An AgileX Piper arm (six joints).
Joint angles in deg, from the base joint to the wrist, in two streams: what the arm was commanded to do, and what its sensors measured. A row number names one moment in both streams.
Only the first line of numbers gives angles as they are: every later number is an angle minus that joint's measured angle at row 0.
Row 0, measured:
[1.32, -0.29, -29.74, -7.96, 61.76, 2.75]
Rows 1 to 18, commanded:
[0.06, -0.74, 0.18, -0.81, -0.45, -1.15]
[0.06, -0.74, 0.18, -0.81, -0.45, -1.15]
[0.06, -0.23, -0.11, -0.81, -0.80, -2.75]
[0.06, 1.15, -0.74, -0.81, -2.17, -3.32]
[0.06, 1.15, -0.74, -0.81, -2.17, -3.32]
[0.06, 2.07, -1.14, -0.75, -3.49, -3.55]
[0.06, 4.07, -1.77, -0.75, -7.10, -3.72]
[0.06, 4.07, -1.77, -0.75, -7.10, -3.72]
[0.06, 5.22, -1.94, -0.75, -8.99, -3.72]
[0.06, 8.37, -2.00, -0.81, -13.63, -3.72]
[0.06, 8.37, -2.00, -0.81, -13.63, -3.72]
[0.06, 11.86, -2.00, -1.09, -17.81, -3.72]
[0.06, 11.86, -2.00, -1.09, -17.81, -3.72]
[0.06, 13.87, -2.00, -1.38, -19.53, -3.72]
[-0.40, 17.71, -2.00, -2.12, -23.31, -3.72]
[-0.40, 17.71, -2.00, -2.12, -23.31, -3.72]
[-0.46, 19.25, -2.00, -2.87, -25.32, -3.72]
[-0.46, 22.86, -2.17, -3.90, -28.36, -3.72]
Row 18, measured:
[0.00, 19.08, -1.66, -2.18, -23.31, -3.27]
